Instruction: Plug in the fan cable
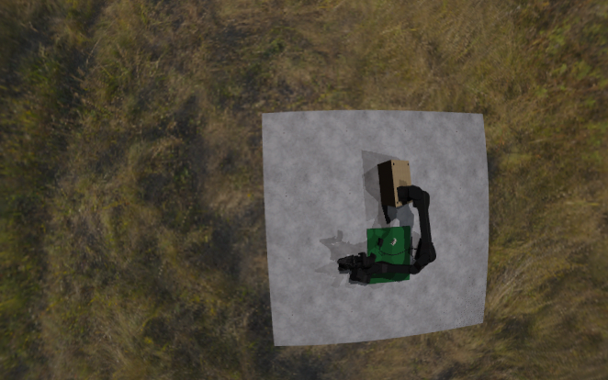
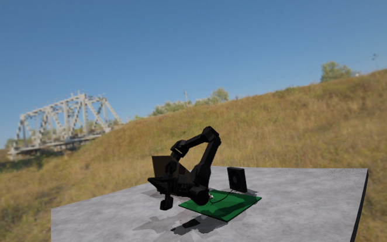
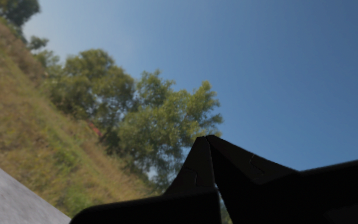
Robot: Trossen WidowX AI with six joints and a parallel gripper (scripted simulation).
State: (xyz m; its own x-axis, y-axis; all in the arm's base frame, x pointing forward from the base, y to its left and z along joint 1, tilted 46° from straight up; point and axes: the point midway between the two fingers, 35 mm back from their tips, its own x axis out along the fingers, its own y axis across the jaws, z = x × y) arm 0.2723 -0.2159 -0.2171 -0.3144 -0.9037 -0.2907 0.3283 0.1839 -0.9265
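The black fan plug is 250 mm to the left of my gripper tip, 170 mm below it and 20 mm behind it. Round my gripper tip: black fan (460 mm to the left, 130 mm below, 70 mm ahead); green board (300 mm to the left, 200 mm below, 70 mm ahead); four-pin header (330 mm to the left, 190 mm below).
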